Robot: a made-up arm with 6 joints. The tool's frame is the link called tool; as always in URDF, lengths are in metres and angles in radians. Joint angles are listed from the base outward.
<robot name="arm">
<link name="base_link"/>
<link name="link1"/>
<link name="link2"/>
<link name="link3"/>
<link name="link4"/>
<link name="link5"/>
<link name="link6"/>
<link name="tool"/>
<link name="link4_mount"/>
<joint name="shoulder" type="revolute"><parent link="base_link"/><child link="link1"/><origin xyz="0 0 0.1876" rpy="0 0 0"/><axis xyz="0 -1 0"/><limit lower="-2.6" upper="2.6"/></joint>
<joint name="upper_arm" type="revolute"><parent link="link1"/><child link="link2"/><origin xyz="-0.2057 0.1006 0.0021" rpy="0 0 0"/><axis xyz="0 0 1"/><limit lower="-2.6" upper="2.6"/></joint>
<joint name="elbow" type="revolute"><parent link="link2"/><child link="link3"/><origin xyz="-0.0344 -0.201 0.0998" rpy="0 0 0"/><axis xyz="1 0 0"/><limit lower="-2.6" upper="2.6"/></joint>
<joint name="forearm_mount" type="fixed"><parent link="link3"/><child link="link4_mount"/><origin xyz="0.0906 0.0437 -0.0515" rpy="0 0 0"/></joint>
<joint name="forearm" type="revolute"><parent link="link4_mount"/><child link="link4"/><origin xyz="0.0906 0.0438 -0.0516" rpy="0 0 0"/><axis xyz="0 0 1"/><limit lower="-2.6" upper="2.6"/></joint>
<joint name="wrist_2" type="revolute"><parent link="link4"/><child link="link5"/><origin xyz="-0.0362 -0.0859 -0.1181" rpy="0 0 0"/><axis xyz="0 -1 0"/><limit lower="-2.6" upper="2.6"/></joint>
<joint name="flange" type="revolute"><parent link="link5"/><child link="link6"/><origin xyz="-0.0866 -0.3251 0.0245" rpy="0 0 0"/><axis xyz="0 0 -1"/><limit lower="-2.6" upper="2.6"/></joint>
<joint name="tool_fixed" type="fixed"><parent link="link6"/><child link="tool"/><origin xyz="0.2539 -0.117 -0.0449" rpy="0 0 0"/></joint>
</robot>
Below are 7 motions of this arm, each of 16 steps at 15 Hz.
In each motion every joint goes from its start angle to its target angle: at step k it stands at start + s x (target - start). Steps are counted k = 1, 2, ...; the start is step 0. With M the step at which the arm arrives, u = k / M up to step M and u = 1 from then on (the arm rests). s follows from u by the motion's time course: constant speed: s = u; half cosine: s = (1 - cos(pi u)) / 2; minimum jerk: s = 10 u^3 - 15 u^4 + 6 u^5.
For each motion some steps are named. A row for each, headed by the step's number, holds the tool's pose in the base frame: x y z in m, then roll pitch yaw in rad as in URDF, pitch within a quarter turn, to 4 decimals.
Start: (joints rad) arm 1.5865 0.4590 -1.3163 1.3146 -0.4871 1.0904
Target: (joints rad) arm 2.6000 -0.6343 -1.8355 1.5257 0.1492 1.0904
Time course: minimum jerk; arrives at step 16
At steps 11, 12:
11: -0.4161 -0.6371 0.2616 0.8332 -0.9732 -2.2549
12: -0.3699 -0.6841 0.1937 0.8796 -0.8999 -2.2181

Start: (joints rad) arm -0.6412 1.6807 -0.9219 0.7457 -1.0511 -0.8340
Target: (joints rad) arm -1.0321 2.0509 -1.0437 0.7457 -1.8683 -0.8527
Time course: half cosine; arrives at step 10
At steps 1, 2, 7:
1: 0.2336 0.5378 -0.0346 0.9723 0.9157 -2.6951
2: 0.2287 0.5455 -0.0342 1.0197 0.9264 -2.6514
7: 0.1943 0.6147 0.0119 1.4878 1.0165 -2.2538

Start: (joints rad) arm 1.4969 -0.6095 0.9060 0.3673 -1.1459 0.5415
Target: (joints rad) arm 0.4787 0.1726 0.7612 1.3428 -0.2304 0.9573
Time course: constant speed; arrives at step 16
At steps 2, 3, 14, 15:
2: 0.4575 -0.3689 0.1202 0.5145 -0.6264 0.0085
3: 0.4510 -0.3736 0.1493 0.4663 -0.6286 0.0104
14: 0.5896 -0.0257 0.3419 0.1787 -0.5892 0.5190
15: 0.6030 0.0342 0.3333 0.2026 -0.5729 0.5790

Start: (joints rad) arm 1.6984 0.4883 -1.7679 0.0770 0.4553 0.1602
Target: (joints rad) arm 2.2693 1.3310 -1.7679 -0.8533 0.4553 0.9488
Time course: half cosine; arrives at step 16
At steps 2, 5, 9, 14, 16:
2: -0.6274 -0.0091 0.2630 2.7645 -0.5589 1.7430
5: -0.6513 -0.0313 0.1051 2.5267 -0.2194 2.0094
9: -0.5602 -0.1897 -0.1157 2.4642 0.5857 2.3494
14: -0.4155 -0.3736 -0.0741 -2.8767 1.1774 -2.9313
16: -0.4041 -0.3874 -0.0549 -2.6560 1.1793 -2.7154

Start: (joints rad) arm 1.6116 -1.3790 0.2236 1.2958 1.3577 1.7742
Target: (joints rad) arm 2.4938 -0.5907 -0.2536 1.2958 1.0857 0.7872
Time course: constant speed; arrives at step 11
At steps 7, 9, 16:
7: 0.1524 -0.7520 0.3122 -2.8351 -0.2234 -2.2645
9: 0.0055 -0.7124 0.3808 -2.7228 -0.1557 -2.6046
16: -0.1475 -0.6405 0.4069 -2.6650 -0.0225 -2.9408

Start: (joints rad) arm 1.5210 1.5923 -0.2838 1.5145 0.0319 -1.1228
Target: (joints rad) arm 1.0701 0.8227 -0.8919 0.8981 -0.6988 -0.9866
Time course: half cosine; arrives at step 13
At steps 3, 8, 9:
3: 0.1802 0.4821 0.1409 1.9632 0.6416 -1.3686
8: 0.2579 0.2884 0.4195 -2.9773 1.0614 -0.5659
9: 0.2690 0.2210 0.4568 -2.6585 1.0482 -0.3907

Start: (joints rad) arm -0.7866 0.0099 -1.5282 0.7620 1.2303 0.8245
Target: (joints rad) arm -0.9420 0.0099 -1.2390 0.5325 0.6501 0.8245
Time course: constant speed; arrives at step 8
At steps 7, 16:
7: 0.5795 -0.4669 0.2656 -0.5607 0.3802 0.3697
16: 0.5669 -0.4857 0.2661 -0.6131 0.4092 0.3103

